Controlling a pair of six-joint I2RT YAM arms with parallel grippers.
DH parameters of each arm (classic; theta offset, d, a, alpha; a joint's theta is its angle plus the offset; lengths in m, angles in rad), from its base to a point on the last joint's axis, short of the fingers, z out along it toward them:
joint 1: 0 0.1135 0.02 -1.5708
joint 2: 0 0 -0.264 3.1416
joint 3: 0.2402 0 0.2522 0
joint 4: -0.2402 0 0.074 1.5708
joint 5: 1.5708 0 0 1.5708
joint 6: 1.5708 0.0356 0 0
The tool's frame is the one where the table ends.
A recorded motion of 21 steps. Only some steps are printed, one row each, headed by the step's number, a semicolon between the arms.
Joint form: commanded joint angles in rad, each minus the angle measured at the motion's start. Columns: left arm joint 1, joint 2, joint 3, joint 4, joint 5, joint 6; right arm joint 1, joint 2, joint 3, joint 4, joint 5, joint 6.
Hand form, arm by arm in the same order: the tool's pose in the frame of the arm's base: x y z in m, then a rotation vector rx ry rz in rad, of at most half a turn. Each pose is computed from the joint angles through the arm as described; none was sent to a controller.
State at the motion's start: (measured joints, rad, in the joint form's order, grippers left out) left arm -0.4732 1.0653 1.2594 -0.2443 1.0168 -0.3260; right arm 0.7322 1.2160 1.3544 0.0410 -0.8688 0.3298
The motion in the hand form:
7: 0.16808 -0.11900 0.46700 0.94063 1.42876 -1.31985; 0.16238 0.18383 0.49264 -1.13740 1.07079 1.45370
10: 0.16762 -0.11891 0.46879 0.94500 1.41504 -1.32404; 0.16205 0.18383 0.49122 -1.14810 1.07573 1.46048
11: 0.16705 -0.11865 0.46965 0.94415 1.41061 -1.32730; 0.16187 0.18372 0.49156 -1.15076 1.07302 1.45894
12: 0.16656 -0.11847 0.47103 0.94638 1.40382 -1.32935; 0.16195 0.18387 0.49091 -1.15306 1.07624 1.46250
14: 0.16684 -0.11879 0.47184 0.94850 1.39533 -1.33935; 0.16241 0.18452 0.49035 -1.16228 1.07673 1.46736
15: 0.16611 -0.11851 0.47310 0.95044 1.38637 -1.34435; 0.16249 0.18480 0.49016 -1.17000 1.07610 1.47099
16: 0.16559 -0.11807 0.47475 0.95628 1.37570 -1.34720; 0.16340 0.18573 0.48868 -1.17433 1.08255 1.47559
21: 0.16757 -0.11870 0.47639 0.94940 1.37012 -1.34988; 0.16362 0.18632 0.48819 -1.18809 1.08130 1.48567
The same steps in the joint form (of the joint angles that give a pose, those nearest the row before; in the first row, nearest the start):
7: -0.0008 -0.0175 0.0475 0.0280 -0.0566 0.0207; -0.0036 -0.0179 0.0292 0.0864 -0.0853 0.0031
10: -0.0008 -0.0176 0.0490 0.0418 -0.0505 0.0146; -0.0036 -0.0194 0.0261 0.0787 -0.0960 0.0016
11: -0.0008 -0.0191 0.0491 0.0479 -0.0489 0.0085; -0.0036 -0.0194 0.0277 0.0771 -0.0976 -0.0015
12: -0.0008 -0.0191 0.0521 0.0525 -0.0458 0.0054; -0.0036 -0.0194 0.0262 0.0756 -0.1006 0.0000
14: -0.0008 -0.0176 0.0506 0.0693 -0.0382 -0.0068; -0.0036 -0.0164 0.0277 0.0725 -0.1098 -0.0015
15: -0.0008 -0.0191 0.0506 0.0801 -0.0336 -0.0145; -0.0036 -0.0149 0.0292 0.0695 -0.1174 -0.0030
16: 0.0007 -0.0191 0.0536 0.0878 -0.0259 -0.0176; -0.0036 -0.0118 0.0277 0.0664 -0.1221 -0.0030
21: 0.0023 -0.0115 0.0582 0.1047 -0.0274 -0.0299; -0.0036 -0.0087 0.0292 0.0648 -0.1375 -0.0015

